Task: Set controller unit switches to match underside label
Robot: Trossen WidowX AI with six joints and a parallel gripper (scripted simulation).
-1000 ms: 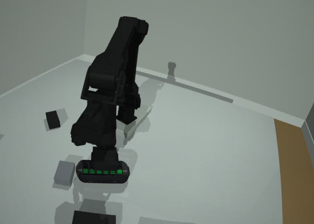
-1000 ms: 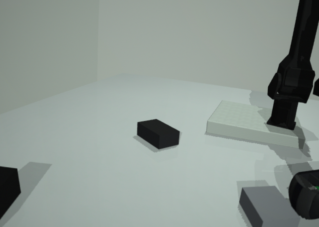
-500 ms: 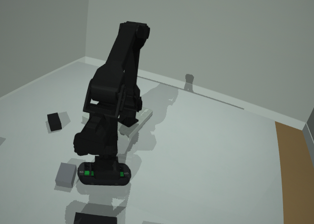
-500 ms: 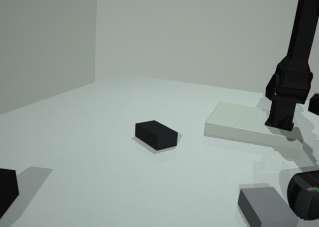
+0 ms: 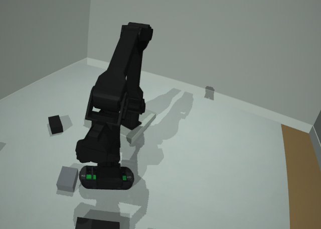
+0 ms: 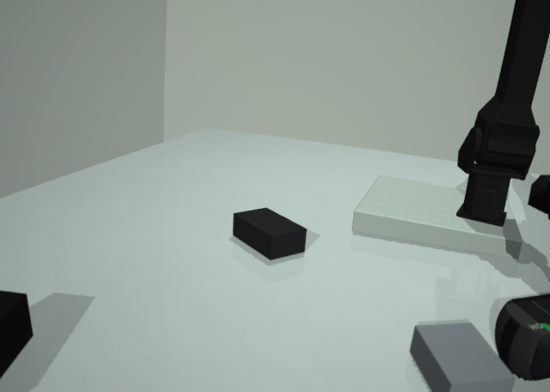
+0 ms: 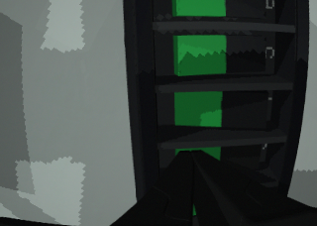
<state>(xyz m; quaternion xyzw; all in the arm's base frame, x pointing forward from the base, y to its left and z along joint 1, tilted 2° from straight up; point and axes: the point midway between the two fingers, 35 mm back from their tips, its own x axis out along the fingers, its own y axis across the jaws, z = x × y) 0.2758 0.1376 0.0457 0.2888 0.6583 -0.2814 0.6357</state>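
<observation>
Now: gripper tip 100 mm to the left of the grey block, 80 mm short of it and 30 mm above it.
</observation>
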